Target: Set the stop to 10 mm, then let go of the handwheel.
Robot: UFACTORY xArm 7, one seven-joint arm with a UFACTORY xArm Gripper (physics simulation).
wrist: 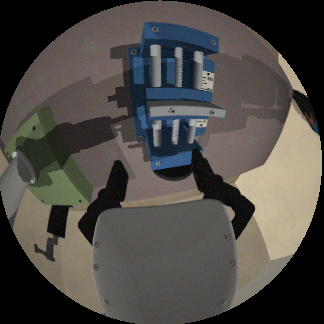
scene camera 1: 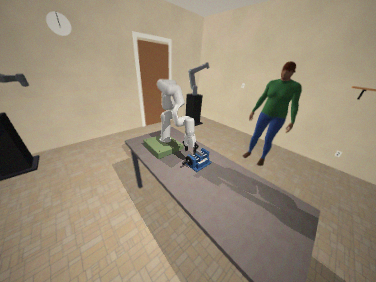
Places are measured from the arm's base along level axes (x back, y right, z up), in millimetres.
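Pixels of known places: gripper, between the fingertips: [wrist: 156, 162] [scene camera 1: 190, 152]; arm's base, origin of its link: [wrist: 23, 166] [scene camera 1: 165, 139].
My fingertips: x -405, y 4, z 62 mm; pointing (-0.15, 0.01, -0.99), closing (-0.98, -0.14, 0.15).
Note:
Ahead of a thing's pixels: the offset from my fingertips to its middle. "*": to the spot under its first point. Level surfaces: height alone.
The blue stop device [scene camera 1: 205, 164] [wrist: 182, 33] stands on the table, with two smooth rods and a threaded screw between its end blocks. The stop @(dy -63, dx -37, dz -13 mm) [wrist: 187, 110], a blue carriage with a grey bar on top, sits partway along the rods. A white scale @(* dy -99, dx -96, dz -65 mm) [wrist: 207, 81] runs beside it; its reading against the stop is too small to tell. The black handwheel @(* dy +55, dx -49, dz -34 mm) [scene camera 1: 189, 160] [wrist: 172, 173] is at the near end in the wrist view, partly hidden by the end block. My gripper [scene camera 1: 190, 147] [wrist: 156, 162] is open and empty, above the handwheel end and apart from it.
The green base block [scene camera 1: 159, 151] [wrist: 71, 167] under my arm stands on the table @(dz -121 mm) [scene camera 1: 235, 215] beside the device. A person in a green top [scene camera 1: 282, 100] is beyond the table. Another arm on a black pedestal [scene camera 1: 194, 109] is behind.

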